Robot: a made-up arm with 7 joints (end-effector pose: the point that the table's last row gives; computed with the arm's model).
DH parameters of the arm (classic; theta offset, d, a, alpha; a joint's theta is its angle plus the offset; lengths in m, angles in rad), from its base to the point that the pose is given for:
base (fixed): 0 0 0 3.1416
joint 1: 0 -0.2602 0 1.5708
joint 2: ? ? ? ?
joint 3: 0 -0.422 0 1.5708
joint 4: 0 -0.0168 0 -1.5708
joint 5: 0 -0.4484 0 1.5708
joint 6: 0 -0.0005 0 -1.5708
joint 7: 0 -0.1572 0 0
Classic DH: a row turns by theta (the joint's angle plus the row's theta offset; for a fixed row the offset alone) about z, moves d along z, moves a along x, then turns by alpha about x.
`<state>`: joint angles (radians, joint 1 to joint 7).
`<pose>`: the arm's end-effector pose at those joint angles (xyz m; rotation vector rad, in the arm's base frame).
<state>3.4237 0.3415 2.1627 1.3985 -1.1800 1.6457 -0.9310</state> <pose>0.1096 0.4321 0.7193 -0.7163 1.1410 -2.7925</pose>
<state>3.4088 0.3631 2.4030 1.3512 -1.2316 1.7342 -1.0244</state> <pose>0.1484 0.3634 0.7737 0.6526 -1.2300 2.6871</pose>
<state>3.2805 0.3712 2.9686 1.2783 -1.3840 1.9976 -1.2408</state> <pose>0.1661 0.1737 0.8585 0.6939 -1.3262 2.3550</pose>
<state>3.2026 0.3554 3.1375 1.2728 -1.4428 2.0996 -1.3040</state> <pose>0.1641 0.1180 0.8659 0.7947 -1.3294 2.2940</pose>
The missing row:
joint 2: 0 -0.0086 0 -1.5708
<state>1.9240 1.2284 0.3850 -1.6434 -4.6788 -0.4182 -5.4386</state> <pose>0.1784 -0.2584 0.8870 -1.5131 -1.8279 0.7327</pose>
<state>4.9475 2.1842 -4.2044 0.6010 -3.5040 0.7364 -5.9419</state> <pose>0.3866 0.7973 -0.1501 0.3435 1.4717 -2.3232</pose>
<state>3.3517 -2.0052 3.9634 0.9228 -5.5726 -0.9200 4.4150</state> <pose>0.5615 -0.3477 -0.3625 -0.7572 -0.4669 2.3624</pose>
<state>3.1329 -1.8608 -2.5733 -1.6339 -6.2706 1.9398 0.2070</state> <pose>0.6185 0.2132 0.4378 1.1485 -0.6627 -2.2009</pose>
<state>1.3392 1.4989 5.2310 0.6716 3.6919 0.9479 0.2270</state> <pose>0.4384 -0.8375 0.2453 -0.9507 -2.0789 -0.9612</pose>
